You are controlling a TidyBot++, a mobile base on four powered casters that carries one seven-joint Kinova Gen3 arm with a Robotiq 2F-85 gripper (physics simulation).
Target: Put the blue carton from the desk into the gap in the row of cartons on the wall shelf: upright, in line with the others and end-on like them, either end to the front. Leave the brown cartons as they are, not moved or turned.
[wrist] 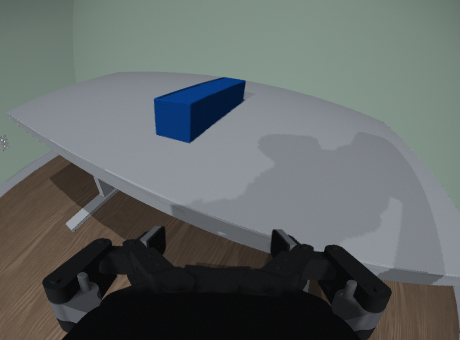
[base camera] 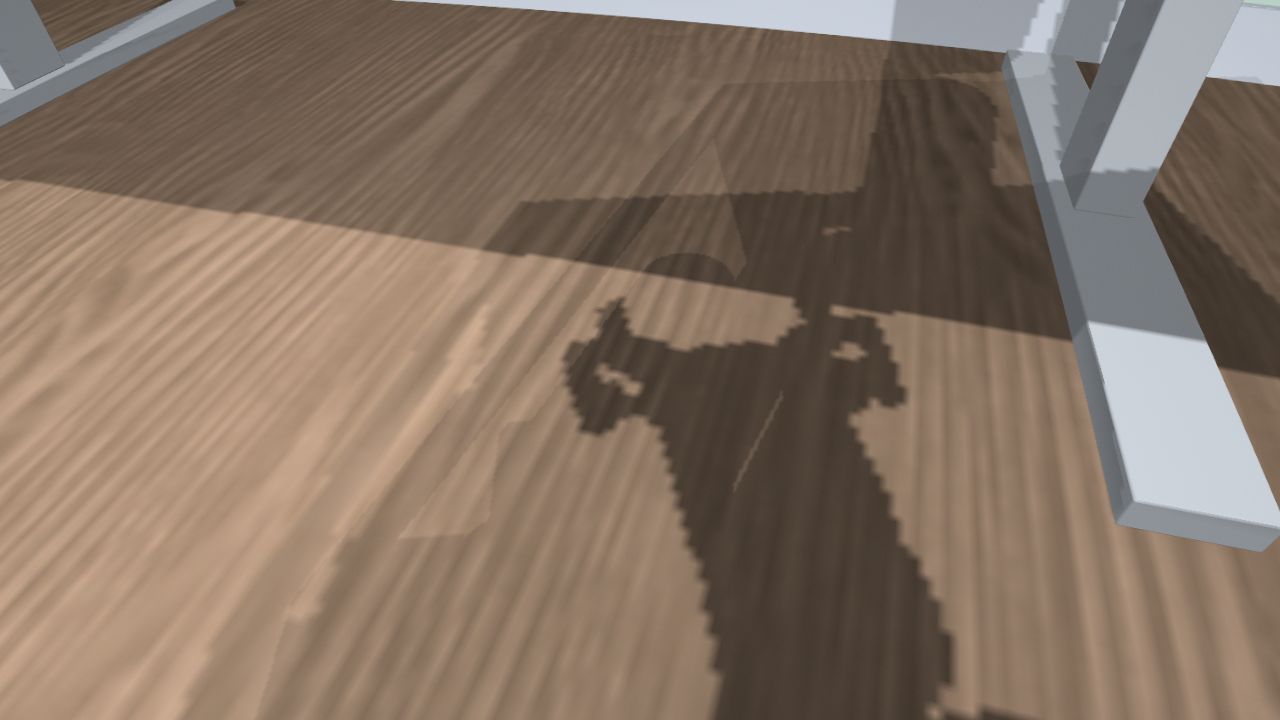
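The blue carton [wrist: 187,110] is a long box lying on the grey desk [wrist: 200,175] in the wrist view, left of the middle. One square end faces the camera and its length runs away to the back right. My gripper [wrist: 217,240] is open, with nothing between its fingertips. It is in front of the desk's near edge, apart from the carton. The gripper does not show in the base camera view. The wall shelf, its brown cartons and the gap do not show in either view.
A desk leg and foot [base camera: 1172,420] stand on the floor at the right of the base camera view. Another foot [base camera: 125,49] is at the upper left, and a desk foot [wrist: 90,212] shows in the wrist view. A green wall [wrist: 280,45] rises behind the desk.
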